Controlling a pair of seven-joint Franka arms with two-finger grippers.
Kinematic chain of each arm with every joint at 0, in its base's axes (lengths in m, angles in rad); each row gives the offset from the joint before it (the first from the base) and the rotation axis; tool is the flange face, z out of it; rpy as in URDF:
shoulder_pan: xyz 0 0 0.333 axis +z
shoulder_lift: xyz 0 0 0 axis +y
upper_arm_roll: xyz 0 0 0.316 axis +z
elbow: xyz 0.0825 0 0 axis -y
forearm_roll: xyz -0.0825 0 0.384 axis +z
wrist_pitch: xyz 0 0 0 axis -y
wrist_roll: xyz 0.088 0 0 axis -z
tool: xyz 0 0 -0.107 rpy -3.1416 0 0
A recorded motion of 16 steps. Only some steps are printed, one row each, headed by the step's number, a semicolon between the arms.
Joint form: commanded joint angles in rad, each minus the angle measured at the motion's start. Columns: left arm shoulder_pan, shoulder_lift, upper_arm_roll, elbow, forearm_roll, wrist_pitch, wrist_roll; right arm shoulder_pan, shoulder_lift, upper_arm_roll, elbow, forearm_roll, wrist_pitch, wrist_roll.
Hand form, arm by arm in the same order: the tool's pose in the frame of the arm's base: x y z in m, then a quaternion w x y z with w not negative. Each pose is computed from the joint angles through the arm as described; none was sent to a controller.
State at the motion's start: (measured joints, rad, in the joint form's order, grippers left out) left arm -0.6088 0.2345 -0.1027 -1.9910 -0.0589 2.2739 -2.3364; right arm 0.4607 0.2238 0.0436 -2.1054 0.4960 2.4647 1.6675
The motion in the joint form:
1: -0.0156 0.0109 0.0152 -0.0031 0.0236 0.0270 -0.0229; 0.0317 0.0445 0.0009 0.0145 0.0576 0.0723 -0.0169
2: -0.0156 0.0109 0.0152 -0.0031 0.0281 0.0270 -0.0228; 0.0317 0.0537 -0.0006 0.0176 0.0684 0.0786 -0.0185
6: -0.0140 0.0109 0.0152 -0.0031 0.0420 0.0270 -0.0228; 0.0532 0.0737 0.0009 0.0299 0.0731 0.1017 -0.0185
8: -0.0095 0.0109 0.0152 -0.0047 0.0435 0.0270 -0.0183; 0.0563 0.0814 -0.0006 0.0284 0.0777 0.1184 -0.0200
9: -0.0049 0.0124 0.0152 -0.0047 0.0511 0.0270 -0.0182; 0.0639 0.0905 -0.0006 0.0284 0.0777 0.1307 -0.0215
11: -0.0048 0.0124 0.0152 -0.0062 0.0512 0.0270 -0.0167; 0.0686 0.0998 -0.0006 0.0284 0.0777 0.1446 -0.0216
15: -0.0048 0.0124 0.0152 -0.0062 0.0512 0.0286 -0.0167; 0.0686 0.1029 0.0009 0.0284 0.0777 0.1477 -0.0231
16: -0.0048 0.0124 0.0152 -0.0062 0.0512 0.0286 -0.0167; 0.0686 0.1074 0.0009 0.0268 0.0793 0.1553 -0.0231
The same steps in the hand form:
1: 0.4577 -0.3935 0.3453 0.03188 0.66940 0.74186 -0.02297; 0.5163 0.2995 0.3108 0.15778 -0.70062 0.68520 0.12140
2: 0.4578 -0.3934 0.3453 0.03184 0.67054 0.74089 -0.02125; 0.5181 0.2988 0.3071 0.15882 -0.69667 0.68871 0.12293
6: 0.4586 -0.3925 0.3453 0.03170 0.67333 0.73849 -0.01590; 0.5162 0.3116 0.3025 0.16320 -0.70083 0.68390 0.12031
8: 0.4601 -0.3901 0.3446 0.03096 0.67371 0.73819 -0.01522; 0.5168 0.3116 0.2987 0.16560 -0.69897 0.68575 0.11733
9: 0.4620 -0.3879 0.3437 0.03015 0.67389 0.73811 -0.01233; 0.5153 0.3150 0.2943 0.16557 -0.70093 0.68412 0.11518
11: 0.4617 -0.3876 0.3430 0.02941 0.67445 0.73763 -0.01230; 0.5149 0.3169 0.2900 0.16614 -0.70129 0.68407 0.11240
15: 0.4618 -0.3877 0.3432 0.03021 0.67443 0.73762 -0.01226; 0.5146 0.3175 0.2884 0.16590 -0.70196 0.68351 0.11205
16: 0.4618 -0.3877 0.3432 0.03021 0.67443 0.73762 -0.01226; 0.5148 0.3169 0.2857 0.16604 -0.70076 0.68490 0.11083

